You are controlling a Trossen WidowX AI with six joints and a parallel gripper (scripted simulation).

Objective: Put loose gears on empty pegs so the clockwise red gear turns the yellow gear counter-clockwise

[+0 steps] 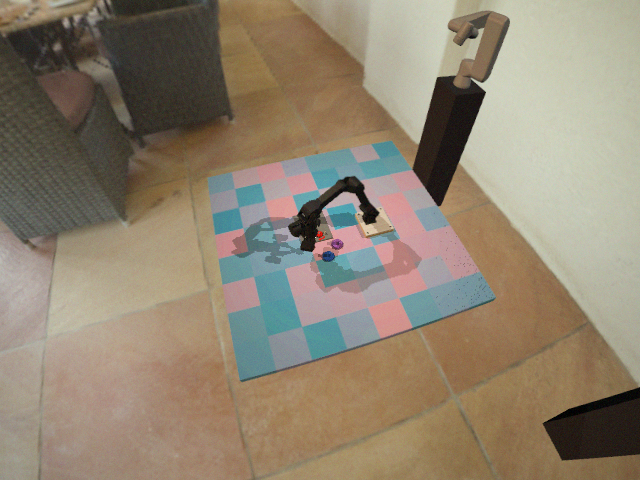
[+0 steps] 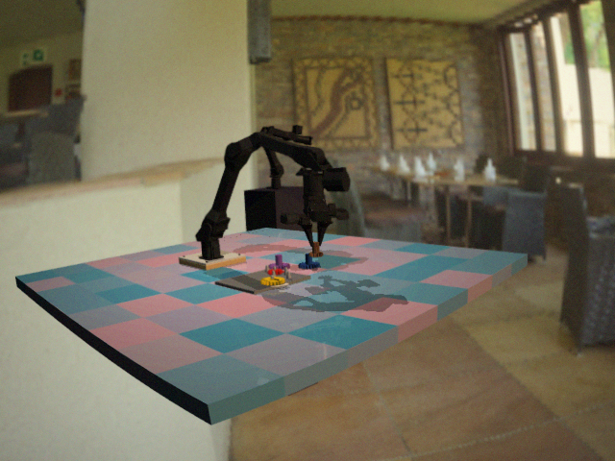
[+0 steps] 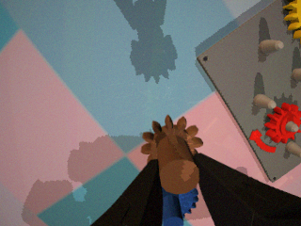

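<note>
Now: gripper tip 7 cm past the red gear, 10 cm to the left of it and 6 cm above it. From my gripper tip the other things lie so: purple gear (15 cm behind, 1 cm to the right, 6 cm below); then yellow gear (18 cm to the right, 6 cm below); then blue gear (8 cm behind, 5 cm to the left, 6 cm below).
</note>
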